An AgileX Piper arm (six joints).
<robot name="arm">
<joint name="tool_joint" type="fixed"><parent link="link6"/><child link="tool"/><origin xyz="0 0 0" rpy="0 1.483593 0"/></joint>
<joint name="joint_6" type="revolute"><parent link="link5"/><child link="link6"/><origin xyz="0.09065 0 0.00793" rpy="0 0 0"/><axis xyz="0.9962 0 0.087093"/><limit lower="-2.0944" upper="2.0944"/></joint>
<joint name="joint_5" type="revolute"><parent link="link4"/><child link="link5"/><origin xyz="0 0 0" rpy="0 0 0"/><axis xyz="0 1 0"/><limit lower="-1.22" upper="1.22"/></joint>
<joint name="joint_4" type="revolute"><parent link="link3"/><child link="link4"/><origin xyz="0.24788 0 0.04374" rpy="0 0 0"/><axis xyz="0.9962 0 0.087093"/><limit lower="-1.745" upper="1.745"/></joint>
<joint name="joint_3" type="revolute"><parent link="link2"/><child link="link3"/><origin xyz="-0.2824 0 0.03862" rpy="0 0 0"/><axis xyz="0 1 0"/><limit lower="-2.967" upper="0"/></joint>
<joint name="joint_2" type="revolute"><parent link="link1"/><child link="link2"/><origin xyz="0 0 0" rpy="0 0 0"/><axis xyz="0 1 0"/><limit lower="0" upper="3.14"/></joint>
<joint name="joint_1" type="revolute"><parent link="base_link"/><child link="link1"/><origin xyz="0 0 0.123" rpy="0 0 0"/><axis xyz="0 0 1"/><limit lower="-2.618" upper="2.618"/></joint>
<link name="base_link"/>
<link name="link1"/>
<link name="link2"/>
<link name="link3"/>
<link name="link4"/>
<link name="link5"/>
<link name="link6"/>
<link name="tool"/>
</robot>
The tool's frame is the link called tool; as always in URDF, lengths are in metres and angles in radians.
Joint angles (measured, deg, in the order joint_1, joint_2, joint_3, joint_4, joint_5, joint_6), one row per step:
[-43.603 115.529 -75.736 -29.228 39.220 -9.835]
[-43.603 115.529 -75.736 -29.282 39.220 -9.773]
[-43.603 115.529 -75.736 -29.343 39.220 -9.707]
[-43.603 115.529 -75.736 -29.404 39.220 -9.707]
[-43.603 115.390 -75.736 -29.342 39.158 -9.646]
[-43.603 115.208 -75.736 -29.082 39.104 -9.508]
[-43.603 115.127 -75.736 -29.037 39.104 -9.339]
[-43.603 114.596 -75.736 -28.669 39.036 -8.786]
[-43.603 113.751 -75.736 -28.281 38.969 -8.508]
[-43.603 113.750 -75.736 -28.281 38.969 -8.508]
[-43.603 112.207 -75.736 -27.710 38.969 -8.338]
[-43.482 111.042 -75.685 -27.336 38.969 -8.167]
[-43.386 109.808 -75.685 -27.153 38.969 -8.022]
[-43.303 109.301 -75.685 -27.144 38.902 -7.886]
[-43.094 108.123 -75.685 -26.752 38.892 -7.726]
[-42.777 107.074 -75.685 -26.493 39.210 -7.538]
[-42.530 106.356 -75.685 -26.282 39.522 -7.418]
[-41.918 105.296 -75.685 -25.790 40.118 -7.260]
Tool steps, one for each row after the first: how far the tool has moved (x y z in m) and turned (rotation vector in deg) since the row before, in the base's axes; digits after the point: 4 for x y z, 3 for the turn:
[0.0000 0.0000 0.0000 -0.031 0.003 -0.025]
[0.0000 -0.0001 0.0000 -0.035 0.005 -0.024]
[0.0000 -0.0001 0.0000 -0.036 0.035 0.035]
[0.0001 0.0001 0.0010 -0.082 -0.214 -0.065]
[0.0001 0.0003 0.0012 0.011 -0.386 -0.249]
[0.0000 0.0001 0.0006 -0.025 -0.160 -0.176]
[0.0000 0.0005 0.0036 -0.156 -0.899 -0.673]
[-0.0002 0.0007 0.0058 -0.365 -1.016 -0.435]
[0.0000 0.0000 0.0000 -0.001 -0.001 0.000]
[-0.0007 0.0014 0.0106 -0.705 -1.529 -0.455]
[-0.0002 0.0018 0.0078 -0.522 -1.109 -0.221]
[-0.0005 0.0016 0.0085 -0.720 -1.075 -0.121]
[0.0001 0.0008 0.0036 -0.359 -0.494 -0.012]
[0.0001 0.0024 0.0080 -0.540 -1.183 -0.109]
[0.0001 0.0030 0.0070 -0.375 -0.768 -0.088]
[0.0001 0.0023 0.0047 -0.186 -0.471 -0.072]
[0.0011 0.0048 0.0067 -0.082 -0.694 0.032]

